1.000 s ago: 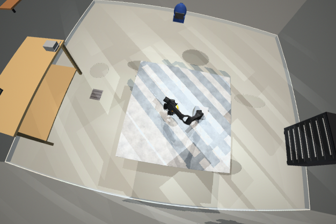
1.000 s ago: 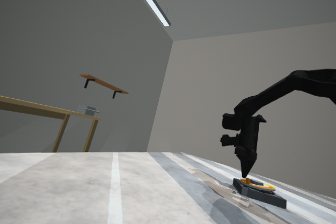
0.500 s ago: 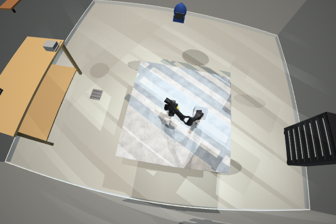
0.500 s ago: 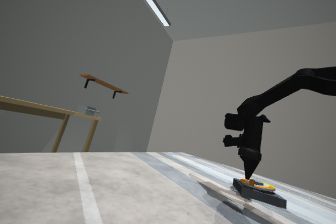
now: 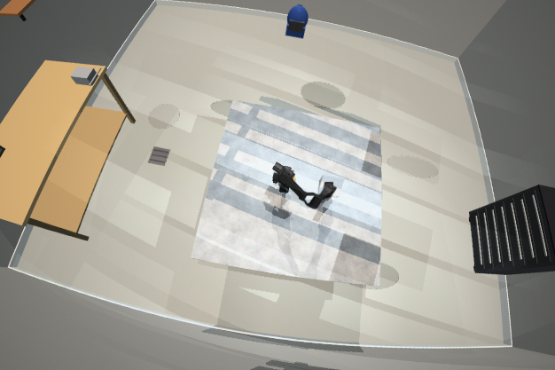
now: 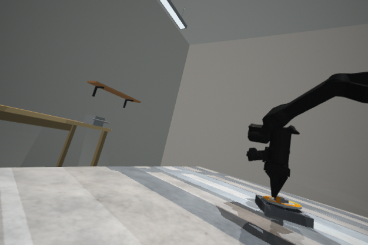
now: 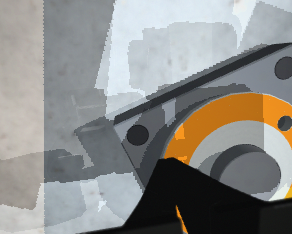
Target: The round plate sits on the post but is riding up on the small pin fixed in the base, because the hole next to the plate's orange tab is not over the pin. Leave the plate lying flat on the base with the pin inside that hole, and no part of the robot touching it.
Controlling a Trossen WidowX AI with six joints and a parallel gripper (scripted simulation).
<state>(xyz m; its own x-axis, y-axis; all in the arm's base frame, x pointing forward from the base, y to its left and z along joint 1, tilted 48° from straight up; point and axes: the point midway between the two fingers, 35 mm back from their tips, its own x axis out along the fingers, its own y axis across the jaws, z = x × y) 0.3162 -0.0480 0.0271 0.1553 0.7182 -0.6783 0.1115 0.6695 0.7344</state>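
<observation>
My gripper tip is 5 cm to the left of the dark grey square base, 3 cm past it and 2 cm above it.
</observation>
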